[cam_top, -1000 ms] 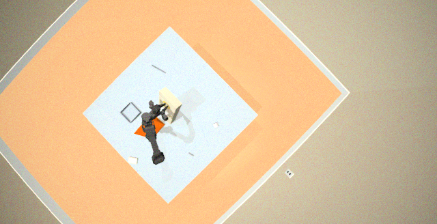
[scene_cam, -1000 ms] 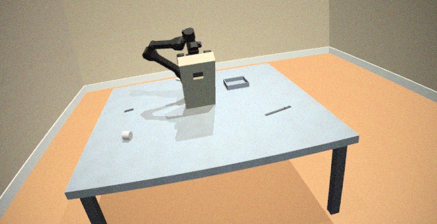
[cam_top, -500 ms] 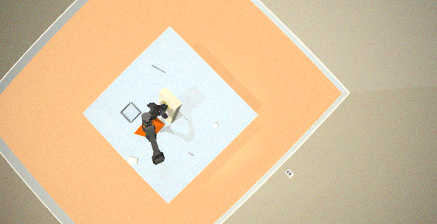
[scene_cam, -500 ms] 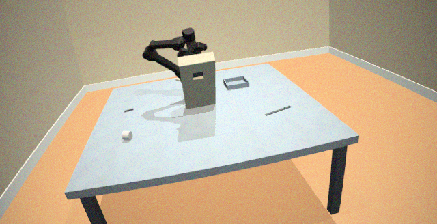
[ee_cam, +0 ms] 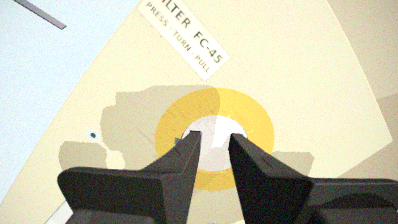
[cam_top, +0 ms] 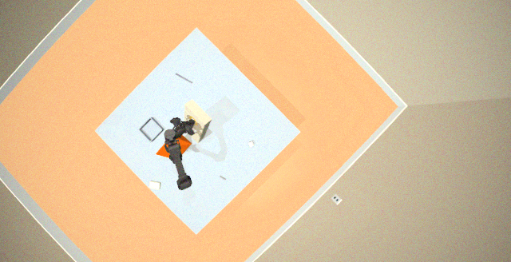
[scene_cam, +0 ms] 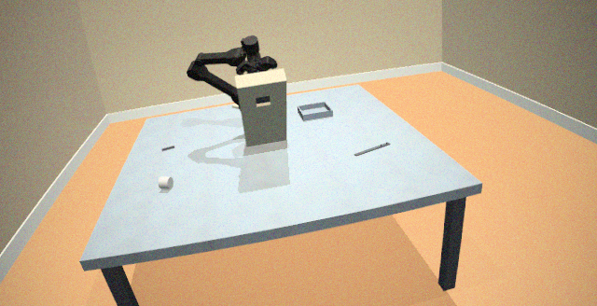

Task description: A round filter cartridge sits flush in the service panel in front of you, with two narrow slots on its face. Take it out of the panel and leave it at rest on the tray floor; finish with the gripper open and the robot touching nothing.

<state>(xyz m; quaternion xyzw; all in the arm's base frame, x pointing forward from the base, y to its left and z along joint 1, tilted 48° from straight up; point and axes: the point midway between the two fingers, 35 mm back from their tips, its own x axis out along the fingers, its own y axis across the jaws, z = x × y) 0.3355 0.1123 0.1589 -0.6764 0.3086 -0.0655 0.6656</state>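
My gripper tip is 10 mm short of the round white filter cartridge and 10 mm above it. Round my gripper tip: short dark strip: 420 mm to the right, 330 mm behind, 270 mm below; then tray: 370 mm behind, 330 mm to the left, 270 mm below.
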